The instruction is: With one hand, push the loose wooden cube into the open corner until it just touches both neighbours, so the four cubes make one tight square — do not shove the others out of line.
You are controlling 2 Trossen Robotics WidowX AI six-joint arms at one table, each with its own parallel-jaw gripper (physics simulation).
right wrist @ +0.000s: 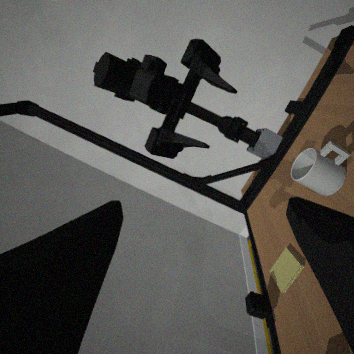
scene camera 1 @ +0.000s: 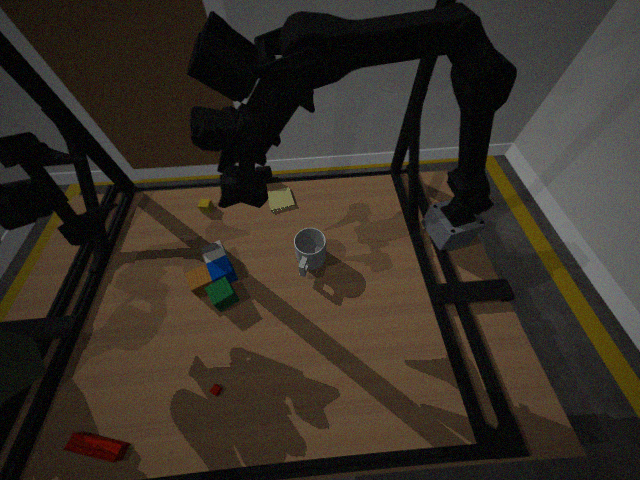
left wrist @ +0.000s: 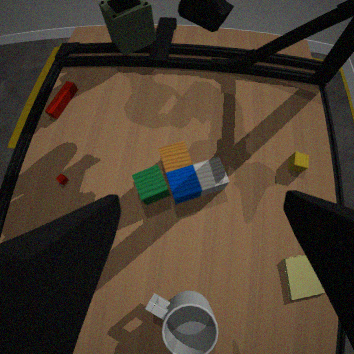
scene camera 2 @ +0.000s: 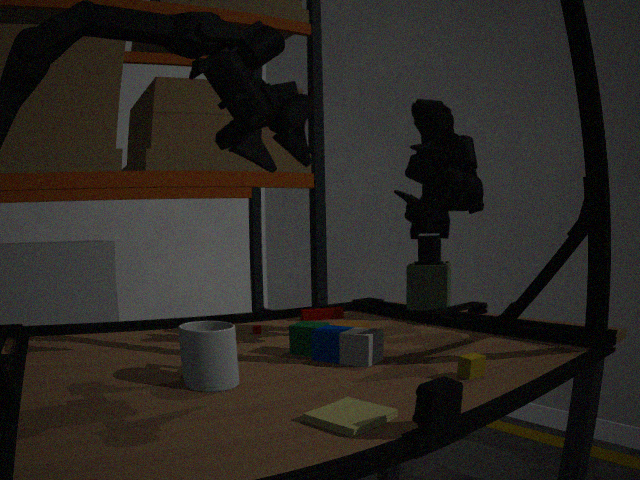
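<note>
A green cube (scene camera 1: 221,292) (scene camera 2: 305,338) (left wrist: 151,184), a blue cube (scene camera 1: 221,267) (scene camera 2: 326,343) (left wrist: 183,183) and a white cube (scene camera 1: 214,252) (scene camera 2: 354,347) (left wrist: 207,175) form a row. An orange cube (scene camera 1: 199,277) (left wrist: 175,156) lies behind the blue one in the left wrist view, close against it. The green cube is slightly turned, with a narrow gap to the blue one. The white cube is close beside the blue one. My left gripper (scene camera 2: 292,166) (left wrist: 202,201) (right wrist: 221,119) is open, high above the table. My right gripper (right wrist: 204,207) is open and empty, raised away from the cubes.
A grey mug (scene camera 1: 310,250) (scene camera 2: 209,356) (left wrist: 190,325) (right wrist: 320,172) and a pale yellow pad (scene camera 1: 281,199) (scene camera 2: 348,413) (left wrist: 302,277) (right wrist: 287,268) stand near the cubes. A small yellow cube (scene camera 1: 205,204) (scene camera 2: 471,365) (left wrist: 299,162), a tiny red cube (scene camera 1: 215,390) (left wrist: 61,179) and a red block (scene camera 1: 96,446) (left wrist: 61,100) lie farther out.
</note>
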